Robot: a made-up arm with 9 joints. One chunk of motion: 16 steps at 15 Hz.
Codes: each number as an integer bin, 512 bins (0 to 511) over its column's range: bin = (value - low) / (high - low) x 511, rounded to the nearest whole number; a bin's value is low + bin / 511 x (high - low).
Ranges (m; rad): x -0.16..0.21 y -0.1..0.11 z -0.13..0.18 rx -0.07..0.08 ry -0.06..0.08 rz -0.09..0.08
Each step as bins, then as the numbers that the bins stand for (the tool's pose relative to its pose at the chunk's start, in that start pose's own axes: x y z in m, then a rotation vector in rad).
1 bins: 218 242 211 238 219 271
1 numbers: -0.0022 -0.0005 -0.0020 -0.0001 0.0000 0.0002
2 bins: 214 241 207 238 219 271
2 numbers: -0.0050 -0.0010 -0.0044 -0.0001 0.0000 0.0002
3 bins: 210 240 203 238 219 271
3 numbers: -0.0079 -0.0014 -0.0068 -0.0001 0.0000 0.0002
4 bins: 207 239 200 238 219 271
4 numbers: -0.0101 -0.0018 -0.0087 -0.0001 0.0000 0.0002
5 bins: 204 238 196 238 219 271
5 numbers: -0.0123 -0.0022 -0.0111 -0.0001 0.0000 0.0002
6 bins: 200 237 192 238 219 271
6 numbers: -0.0152 -0.0026 -0.0135 -0.0001 0.0000 0.0002
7 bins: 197 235 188 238 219 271
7 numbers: -0.0174 -0.0034 -0.0159 -0.0001 0.0000 0.0002
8 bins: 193 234 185 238 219 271
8 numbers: -0.0203 -0.0038 -0.0178 -0.0001 0.0000 0.0002
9 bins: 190 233 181 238 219 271
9 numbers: -0.0224 -0.0042 -0.0202 -0.0001 0.0000 0.0002
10 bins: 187 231 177 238 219 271
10 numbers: -0.0246 -0.0051 -0.0226 -0.0001 0.0000 0.0002
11 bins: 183 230 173 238 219 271
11 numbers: -0.0275 -0.0055 -0.0250 -0.0001 0.0000 0.0002
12 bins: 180 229 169 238 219 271
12 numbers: -0.0297 -0.0059 -0.0275 -0.0001 0.0000 0.0002
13 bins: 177 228 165 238 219 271
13 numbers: -0.0318 -0.0063 -0.0299 -0.0001 0.0000 0.0002
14 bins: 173 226 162 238 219 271
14 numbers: -0.0347 -0.0071 -0.0317 -0.0001 0.0000 0.0002
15 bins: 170 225 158 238 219 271
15 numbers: -0.0369 -0.0075 -0.0341 -0.0001 0.0000 0.0002
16 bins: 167 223 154 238 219 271
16 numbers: -0.0391 -0.0084 -0.0366 -0.0001 0.0000 0.0002
